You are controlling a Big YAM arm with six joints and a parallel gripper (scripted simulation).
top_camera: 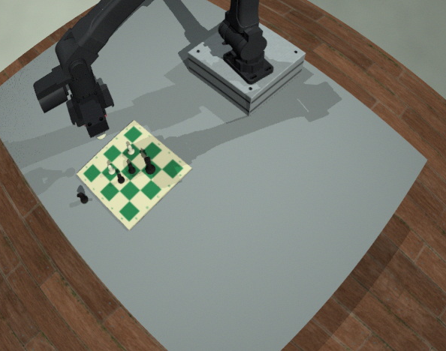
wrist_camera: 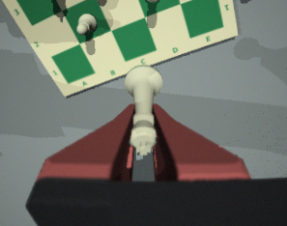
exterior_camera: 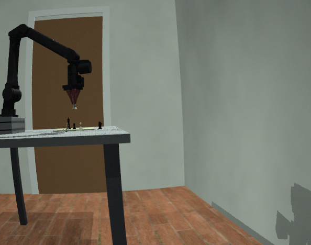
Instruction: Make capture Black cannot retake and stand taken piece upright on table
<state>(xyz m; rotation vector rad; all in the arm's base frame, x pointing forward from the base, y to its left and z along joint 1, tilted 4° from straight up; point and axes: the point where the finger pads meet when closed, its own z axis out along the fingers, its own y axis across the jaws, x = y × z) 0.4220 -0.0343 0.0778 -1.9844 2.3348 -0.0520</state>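
Now: the green-and-cream chessboard 140 mm below my hand, 80 mm to the left of it and 20 mm behind it. From my hand the other things lie so: black piece: 130 mm below, 120 mm ahead, 70 mm to the left; tall white piece: 10 mm to the left.
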